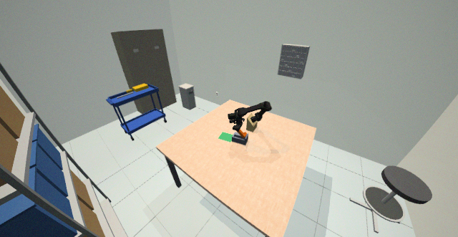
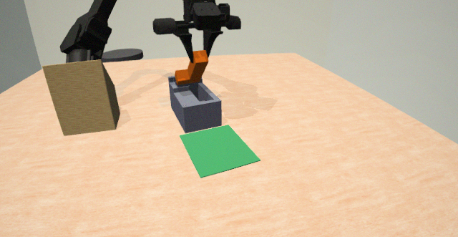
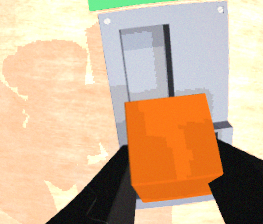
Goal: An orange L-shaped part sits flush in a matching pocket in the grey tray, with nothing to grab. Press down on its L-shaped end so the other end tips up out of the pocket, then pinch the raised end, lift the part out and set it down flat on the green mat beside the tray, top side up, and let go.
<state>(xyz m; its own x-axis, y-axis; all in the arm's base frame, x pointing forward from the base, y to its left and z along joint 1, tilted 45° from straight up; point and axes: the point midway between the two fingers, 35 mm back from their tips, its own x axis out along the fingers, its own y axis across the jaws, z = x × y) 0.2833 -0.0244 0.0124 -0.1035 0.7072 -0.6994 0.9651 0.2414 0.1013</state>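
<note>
Right now my gripper tip is 20 mm short of the green mat, 140 mm to the left of it and 160 mm above it. Also, from my gripper tip: orange L-shaped part 20 mm behind, 30 mm to the left, 30 mm below.
</note>
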